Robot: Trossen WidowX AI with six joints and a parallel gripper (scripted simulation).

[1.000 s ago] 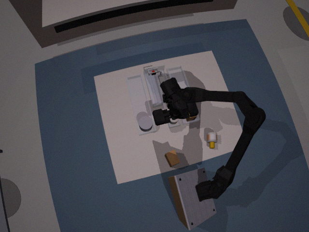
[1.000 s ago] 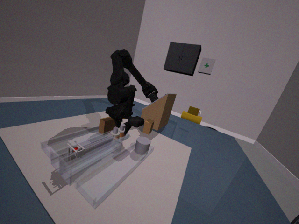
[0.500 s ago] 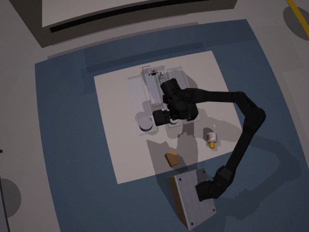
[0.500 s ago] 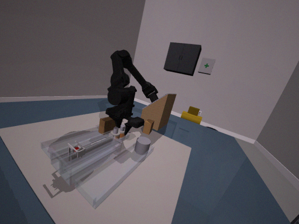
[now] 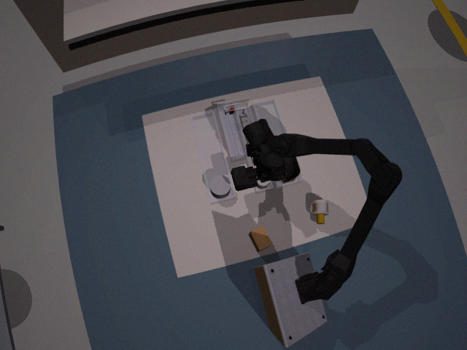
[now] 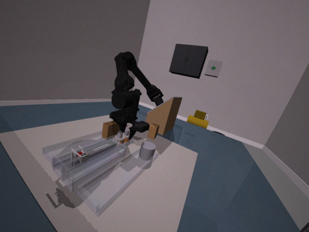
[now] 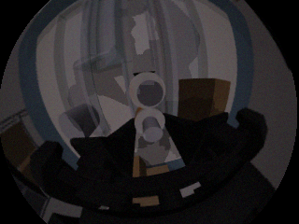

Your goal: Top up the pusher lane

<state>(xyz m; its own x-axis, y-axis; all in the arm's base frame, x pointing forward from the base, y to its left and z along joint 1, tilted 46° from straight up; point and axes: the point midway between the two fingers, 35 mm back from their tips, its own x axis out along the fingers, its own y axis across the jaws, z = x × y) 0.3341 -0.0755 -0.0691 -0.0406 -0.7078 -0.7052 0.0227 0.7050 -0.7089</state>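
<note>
Right now my gripper tip is 13 cm to the right of the dark grey cylinder and 1 cm short of it. The rest, counted from my gripper tip: clear sprung lane 15 cm ahead, 2 cm to the left, 1 cm below.
</note>
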